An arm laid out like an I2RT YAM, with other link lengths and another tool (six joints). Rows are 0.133 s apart.
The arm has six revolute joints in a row. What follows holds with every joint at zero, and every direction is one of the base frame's.
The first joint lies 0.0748 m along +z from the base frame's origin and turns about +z.
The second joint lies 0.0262 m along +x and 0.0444 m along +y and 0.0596 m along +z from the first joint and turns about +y.
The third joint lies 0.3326 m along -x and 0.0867 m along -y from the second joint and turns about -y.
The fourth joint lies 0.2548 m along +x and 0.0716 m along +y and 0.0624 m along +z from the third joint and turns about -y.
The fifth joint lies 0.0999 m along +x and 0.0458 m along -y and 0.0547 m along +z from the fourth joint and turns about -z.
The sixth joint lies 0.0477 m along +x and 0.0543 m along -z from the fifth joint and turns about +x.
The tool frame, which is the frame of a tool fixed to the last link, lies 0.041 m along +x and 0.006 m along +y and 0.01 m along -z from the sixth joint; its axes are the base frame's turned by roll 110.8, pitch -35.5 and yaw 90 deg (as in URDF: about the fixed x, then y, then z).
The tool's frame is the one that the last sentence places.
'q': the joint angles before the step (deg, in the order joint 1, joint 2, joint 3, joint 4, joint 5, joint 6). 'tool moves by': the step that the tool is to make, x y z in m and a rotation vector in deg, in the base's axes. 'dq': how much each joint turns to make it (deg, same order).
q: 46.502 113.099 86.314 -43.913 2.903 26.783
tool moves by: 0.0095 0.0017 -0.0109 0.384 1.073 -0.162
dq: -0.911 2.057 0.779 0.824 -1.227 -0.369
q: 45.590 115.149 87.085 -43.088 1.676 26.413
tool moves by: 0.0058 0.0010 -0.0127 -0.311 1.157 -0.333
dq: -0.526 1.923 0.363 0.525 -0.634 0.006
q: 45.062 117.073 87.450 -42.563 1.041 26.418
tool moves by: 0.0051 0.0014 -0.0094 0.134 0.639 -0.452
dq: -0.404 1.432 0.229 0.842 -0.505 0.212
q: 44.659 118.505 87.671 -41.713 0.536 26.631
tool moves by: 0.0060 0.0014 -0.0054 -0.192 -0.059 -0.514
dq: -0.336 1.213 0.787 0.332 0.223 0.116
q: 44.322 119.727 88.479 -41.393 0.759 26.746
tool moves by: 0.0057 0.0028 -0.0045 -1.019 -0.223 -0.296
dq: -0.064 1.517 1.647 -0.682 0.914 -0.038
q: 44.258 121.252 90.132 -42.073 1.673 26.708
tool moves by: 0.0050 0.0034 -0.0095 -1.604 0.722 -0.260
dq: 0.001 2.332 2.139 -1.446 0.692 0.074
